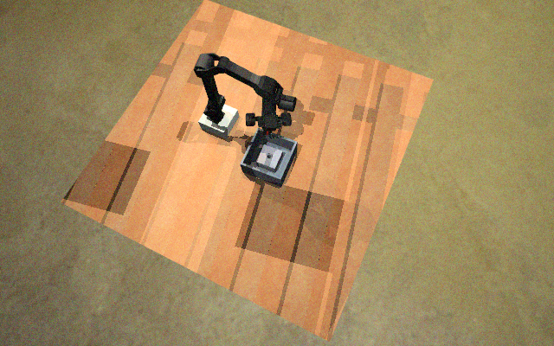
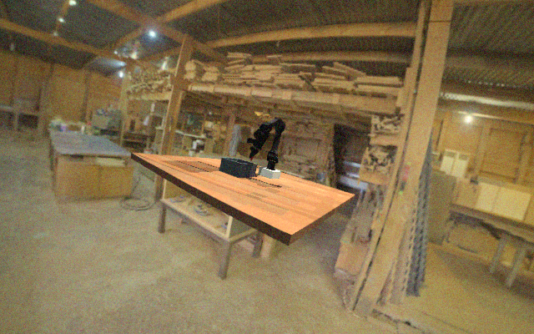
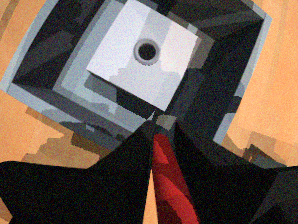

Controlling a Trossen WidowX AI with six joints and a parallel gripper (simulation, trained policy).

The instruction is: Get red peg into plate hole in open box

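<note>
My gripper tip is now 20 mm to the right of the red peg, 20 mm below it and 10 mm past it. From my gripper tip the other things lie so: box (110 mm below, 60 mm to the right, 40 mm ahead); then plate (90 mm below, 60 mm to the right, 40 mm ahead).
</note>
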